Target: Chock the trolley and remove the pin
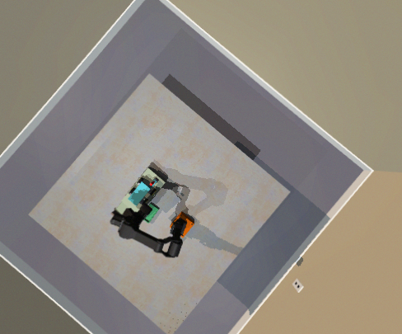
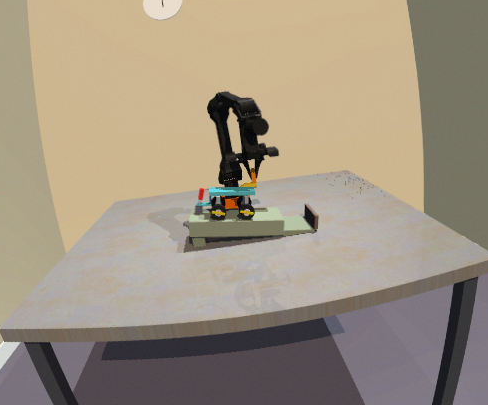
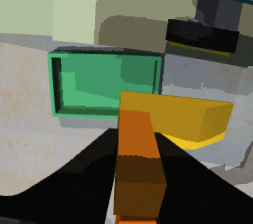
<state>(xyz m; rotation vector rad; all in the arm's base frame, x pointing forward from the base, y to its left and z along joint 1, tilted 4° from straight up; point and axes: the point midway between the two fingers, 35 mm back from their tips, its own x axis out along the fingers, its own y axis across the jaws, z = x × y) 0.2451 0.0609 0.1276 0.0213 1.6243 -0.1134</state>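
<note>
Now: gripper tip 6 cm short of the red-headed stop pin, 19 cm to the left of it and 3 cm above it. Also, from my gripper tip: trolley: 9 cm ahead, 10 cm to the right, 5 cm below; yellow chock: 2 cm to the right, 1 cm below; dark end stop: 12 cm ahead, 16 cm to the left, 13 cm below.
</note>
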